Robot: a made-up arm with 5 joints. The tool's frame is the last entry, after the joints. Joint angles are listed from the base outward. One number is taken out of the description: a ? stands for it. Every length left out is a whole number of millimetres.
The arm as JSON. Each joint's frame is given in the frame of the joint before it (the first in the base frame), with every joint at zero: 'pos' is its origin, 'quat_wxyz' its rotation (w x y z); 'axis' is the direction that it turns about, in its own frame. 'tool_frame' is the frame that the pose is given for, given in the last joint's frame.
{
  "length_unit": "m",
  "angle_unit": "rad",
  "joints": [
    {
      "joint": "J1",
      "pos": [
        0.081,
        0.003,
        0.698
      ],
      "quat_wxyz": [
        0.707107,
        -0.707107,
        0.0,
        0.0
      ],
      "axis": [
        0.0,
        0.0,
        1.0
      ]
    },
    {
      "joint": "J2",
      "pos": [
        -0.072,
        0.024,
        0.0
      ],
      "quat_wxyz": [
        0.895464,
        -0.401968,
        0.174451,
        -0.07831
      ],
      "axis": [
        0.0,
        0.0,
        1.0
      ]
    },
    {
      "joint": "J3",
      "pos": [
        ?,
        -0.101,
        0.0
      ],
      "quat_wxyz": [
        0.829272,
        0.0,
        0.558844,
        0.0
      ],
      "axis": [
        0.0,
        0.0,
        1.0
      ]
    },
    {
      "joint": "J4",
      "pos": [
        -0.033,
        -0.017,
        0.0
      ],
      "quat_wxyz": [
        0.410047,
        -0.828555,
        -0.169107,
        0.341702
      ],
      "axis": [
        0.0,
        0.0,
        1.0
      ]
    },
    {
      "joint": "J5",
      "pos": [
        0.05,
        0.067,
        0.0
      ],
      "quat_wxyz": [
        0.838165,
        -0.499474,
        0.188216,
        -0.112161
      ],
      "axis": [
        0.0,
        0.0,
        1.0
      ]
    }
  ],
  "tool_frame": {
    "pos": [
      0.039,
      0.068,
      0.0
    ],
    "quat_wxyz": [
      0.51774,
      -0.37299,
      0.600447,
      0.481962
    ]
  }
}
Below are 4 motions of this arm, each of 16 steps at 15 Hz.
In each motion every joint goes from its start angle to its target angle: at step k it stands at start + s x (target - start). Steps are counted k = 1, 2, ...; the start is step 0. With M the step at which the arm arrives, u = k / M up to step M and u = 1 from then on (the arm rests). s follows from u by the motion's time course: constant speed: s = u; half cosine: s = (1 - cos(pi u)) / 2; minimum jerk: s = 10 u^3 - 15 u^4 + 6 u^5.
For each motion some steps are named. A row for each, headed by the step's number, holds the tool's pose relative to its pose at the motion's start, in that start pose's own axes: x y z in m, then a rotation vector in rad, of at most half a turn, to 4 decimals.
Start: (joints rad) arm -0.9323 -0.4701 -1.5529 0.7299 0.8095
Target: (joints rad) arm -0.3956 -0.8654 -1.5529 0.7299 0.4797
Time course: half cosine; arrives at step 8
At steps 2, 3, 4, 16:
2: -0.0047 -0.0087 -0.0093 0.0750 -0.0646 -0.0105
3: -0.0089 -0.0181 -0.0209 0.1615 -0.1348 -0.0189
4: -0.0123 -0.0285 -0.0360 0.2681 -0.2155 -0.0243
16: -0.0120 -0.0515 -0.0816 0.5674 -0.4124 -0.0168

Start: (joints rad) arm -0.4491 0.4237 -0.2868 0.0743 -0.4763
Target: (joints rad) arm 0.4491 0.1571 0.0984 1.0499 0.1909
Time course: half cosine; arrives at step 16
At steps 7, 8, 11, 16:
7: 0.0397 0.0737 -0.0006 -0.4328 0.2386 -0.3449
8: 0.0539 0.0894 -0.0052 -0.5438 0.3140 -0.4192
11: 0.0996 0.1249 -0.0302 -0.8704 0.5633 -0.6063
16: 0.1362 0.1412 -0.0624 -1.1414 0.7968 -0.7263

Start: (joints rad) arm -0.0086 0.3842 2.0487 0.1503 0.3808
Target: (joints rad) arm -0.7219 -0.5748 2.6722 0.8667 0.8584
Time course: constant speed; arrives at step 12
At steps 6, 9, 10, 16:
6: 0.0010 -0.0062 0.0178 -0.3074 0.6246 0.3526
9: 0.0030 -0.0060 0.0154 -0.5860 0.8944 0.5713
10: 0.0024 -0.0058 0.0123 -0.6973 0.9727 0.6481
16: -0.0016 -0.0063 0.0029 -0.9472 1.1071 0.8042

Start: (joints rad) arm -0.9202 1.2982 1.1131 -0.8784 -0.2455
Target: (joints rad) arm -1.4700 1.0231 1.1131 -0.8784 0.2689
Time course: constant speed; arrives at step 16
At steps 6, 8, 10, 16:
6: 0.0106 0.0022 -0.0043 -0.0020 0.1503 0.1779
8: 0.0132 0.0037 -0.0058 -0.0055 0.1914 0.2460
10: 0.0152 0.0055 -0.0071 -0.0102 0.2274 0.3180
16: 0.0175 0.0118 -0.0099 -0.0302 0.3012 0.5533

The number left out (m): 0.06
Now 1 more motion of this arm.
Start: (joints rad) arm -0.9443 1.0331 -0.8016 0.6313 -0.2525
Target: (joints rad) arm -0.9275 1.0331 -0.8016 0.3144 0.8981
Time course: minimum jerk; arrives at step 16
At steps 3, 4, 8, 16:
3: 0.0012 0.0024 0.0012 -0.0484 0.0136 0.0136
4: 0.0025 0.0052 0.0023 -0.1030 0.0280 0.0292
8: 0.0085 0.0264 0.0025 -0.5025 0.1033 0.1471
16: 0.0061 0.0483 -0.0149 -1.0146 0.1220 0.2942

